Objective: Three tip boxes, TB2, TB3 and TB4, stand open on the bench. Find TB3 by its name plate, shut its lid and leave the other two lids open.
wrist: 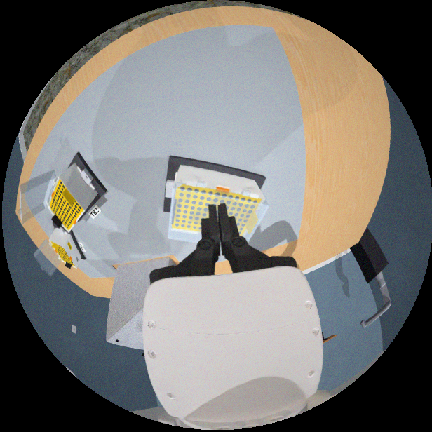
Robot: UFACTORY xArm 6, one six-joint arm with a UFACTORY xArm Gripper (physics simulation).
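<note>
The nearest tip box (217,180), with a white body, yellow rack and orange latch, stands on a dark base mid-view. Its clear lid (185,234) lies over the rack, which looks pale through it; whether it is fully seated I cannot tell. Its name plate cannot be read. My gripper (216,215) is shut and empty, its tips over this lid; contact is unclear. TB2 (70,200), with its name plate (94,212), stands at the left, its clear lid (36,197) open. A third box (62,246) stands below it, lid (47,258) open, its plate (81,246) unreadable.
A grey speckled block (131,295) stands at the lower left, near the bench edge. The grey mat (200,100) lies under the boxes, with the wooden bench top (345,125) at the right. A black object with a grey handle (385,295) is at the lower right.
</note>
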